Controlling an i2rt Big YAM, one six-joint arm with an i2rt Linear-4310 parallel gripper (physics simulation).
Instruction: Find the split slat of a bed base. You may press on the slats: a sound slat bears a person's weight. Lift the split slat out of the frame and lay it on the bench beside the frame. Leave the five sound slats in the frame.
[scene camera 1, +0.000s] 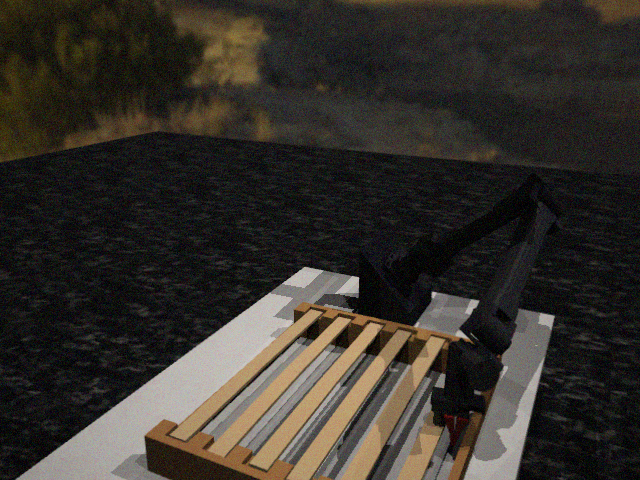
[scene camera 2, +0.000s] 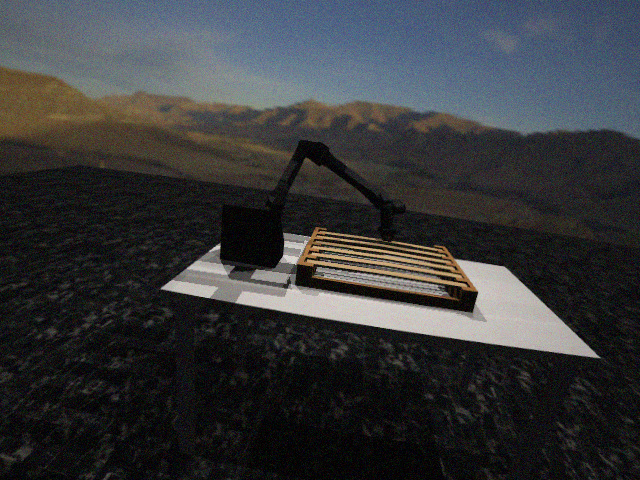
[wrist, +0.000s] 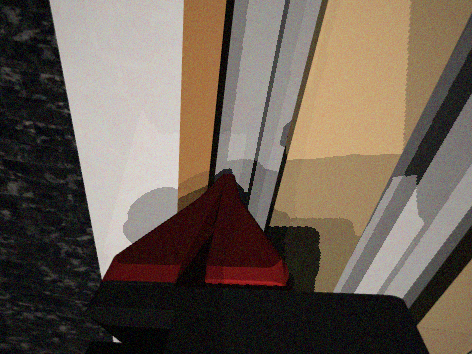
Labels:
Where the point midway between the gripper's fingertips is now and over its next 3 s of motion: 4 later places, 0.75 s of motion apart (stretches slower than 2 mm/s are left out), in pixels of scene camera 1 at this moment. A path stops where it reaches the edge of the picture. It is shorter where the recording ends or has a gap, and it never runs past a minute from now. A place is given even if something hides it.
My gripper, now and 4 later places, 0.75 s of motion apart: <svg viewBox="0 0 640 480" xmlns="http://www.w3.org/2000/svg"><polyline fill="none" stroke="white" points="452,445 460,408 437,424 449,350 434,300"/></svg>

